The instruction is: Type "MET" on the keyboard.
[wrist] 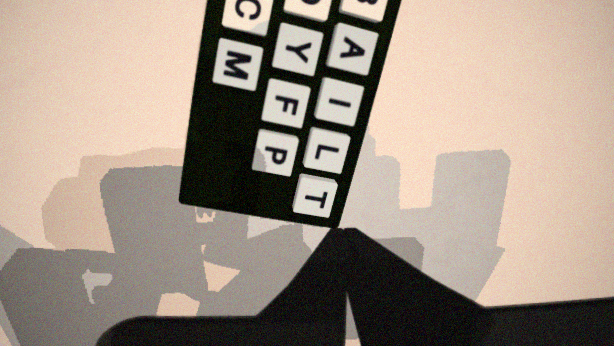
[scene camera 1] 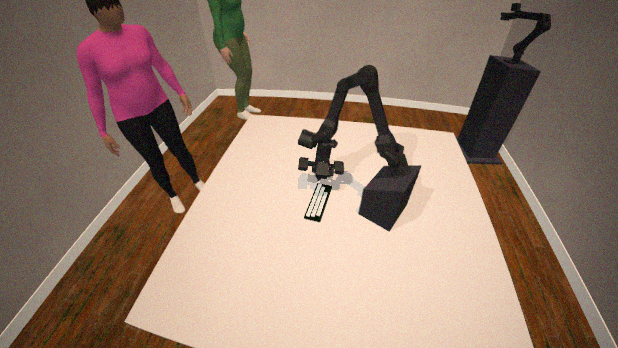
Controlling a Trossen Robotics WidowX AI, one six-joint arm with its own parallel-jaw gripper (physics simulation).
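Seen in the pictures: gripper, between the fingertips: (wrist: 342, 240) (scene camera 1: 318, 180); arm's base, origin of its link: (scene camera 1: 400, 172).
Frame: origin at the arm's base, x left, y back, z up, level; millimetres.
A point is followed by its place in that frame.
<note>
The black keyboard (scene camera 1: 313, 218) @(y -319, x 78, z -185 mm) (wrist: 220, 150) @(y -264, x -83, z -185 mm) with white letter keys lies on the pale mat. In the wrist view its lower end shows, with the M key (wrist: 237, 64) @(y -273, x -52, z -180 mm) at the left and the T key (wrist: 315, 196) @(y -299, x -102, z -180 mm) at the lower right corner. The L key (wrist: 327, 150) @(y -303, x -83, z -180 mm), P key (wrist: 276, 153) @(y -284, x -84, z -180 mm) and F key (wrist: 286, 103) @(y -289, x -66, z -180 mm) also show. The E key does not show in the wrist view. My gripper (scene camera 1: 322, 179) @(y -304, x -108, z -156 mm) (wrist: 342, 240) @(y -304, x -108, z -156 mm) is shut and empty. Its tips appear just below the keyboard's corner by the T key in the wrist view. Their height above the mat is hard to tell.
The pale mat (scene camera 1: 280, 280) @(y -420, x 334, z -197 mm) covers much of the wooden floor. My arm's dark base block (scene camera 1: 389, 197) @(y -57, x 103, z -24 mm) stands right of the keyboard. Two people, in pink (scene camera 1: 130, 75) and green (scene camera 1: 227, 20), stand at the left and back. A dark pedestal (scene camera 1: 495, 107) with a second arm stands at the right.
</note>
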